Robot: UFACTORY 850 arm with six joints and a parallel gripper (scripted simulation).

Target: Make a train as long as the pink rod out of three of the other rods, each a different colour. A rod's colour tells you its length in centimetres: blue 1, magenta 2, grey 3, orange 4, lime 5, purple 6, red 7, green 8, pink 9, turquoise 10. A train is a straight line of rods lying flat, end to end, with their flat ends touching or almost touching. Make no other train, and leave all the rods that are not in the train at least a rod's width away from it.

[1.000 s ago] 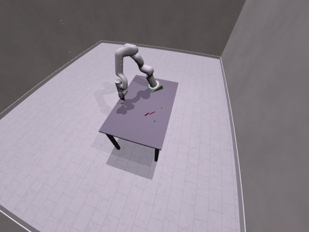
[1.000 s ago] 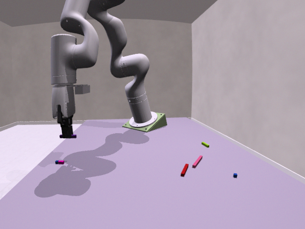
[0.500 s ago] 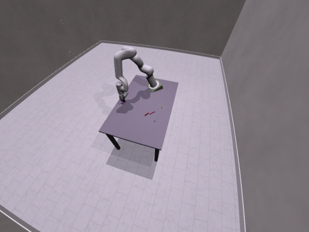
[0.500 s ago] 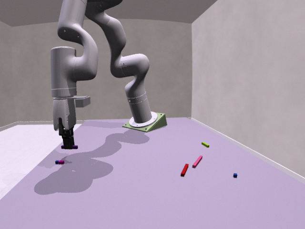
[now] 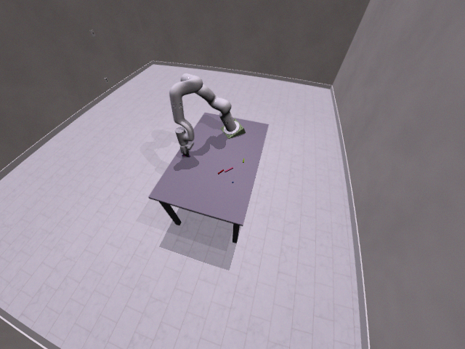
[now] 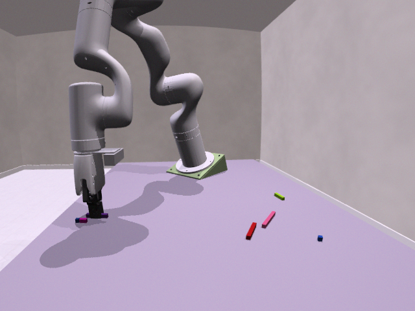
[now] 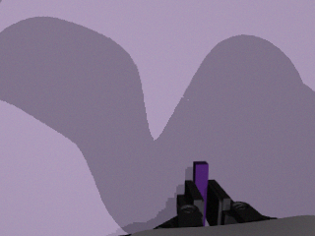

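Now: hand 20 mm above the purple rod. Round my hand: magenta rod (40 mm to the right, 30 mm below, 10 mm behind); then pink rod (430 mm to the left, 130 mm ahead, 30 mm below); then red rod (360 mm to the left, 160 mm ahead, 30 mm below).
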